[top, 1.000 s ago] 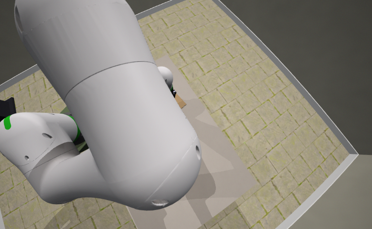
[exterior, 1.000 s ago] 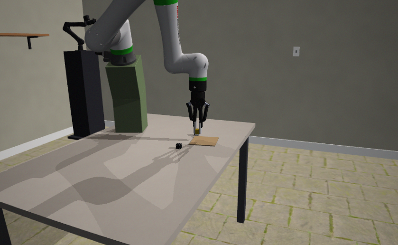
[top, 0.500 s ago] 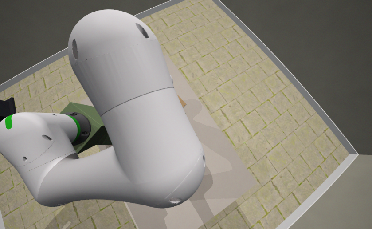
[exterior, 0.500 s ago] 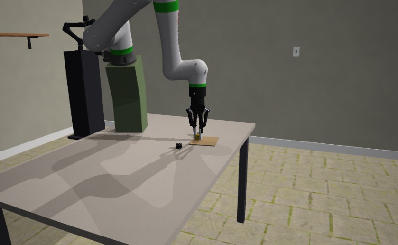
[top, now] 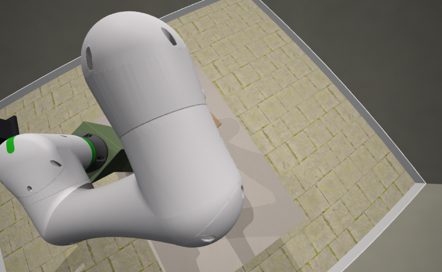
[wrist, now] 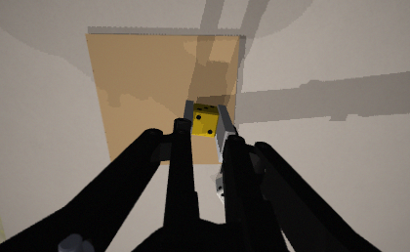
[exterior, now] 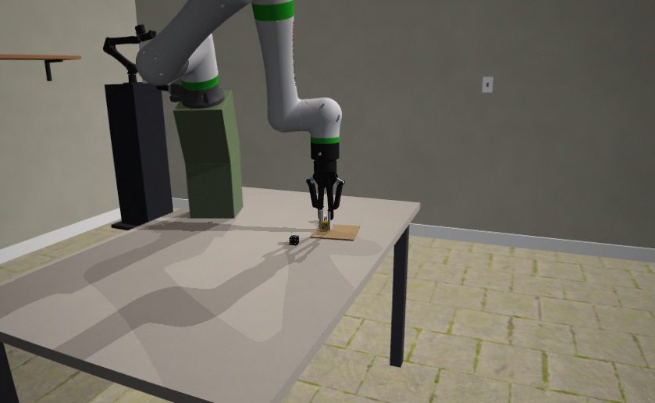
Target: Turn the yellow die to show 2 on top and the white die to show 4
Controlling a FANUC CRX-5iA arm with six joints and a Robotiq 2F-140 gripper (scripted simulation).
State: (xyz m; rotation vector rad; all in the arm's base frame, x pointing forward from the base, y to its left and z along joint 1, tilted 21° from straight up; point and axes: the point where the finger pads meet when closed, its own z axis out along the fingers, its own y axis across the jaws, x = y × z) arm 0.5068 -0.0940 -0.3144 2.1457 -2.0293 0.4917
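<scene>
My hand is 2 cm above the yellow die. From my hand the other things lie so: tan mat 4 cm ahead, 4 cm below; then white die 5 cm behind, 9 cm to the left, 3 cm below; then black die 4 cm behind, 15 cm to the right, 3 cm below.
</scene>
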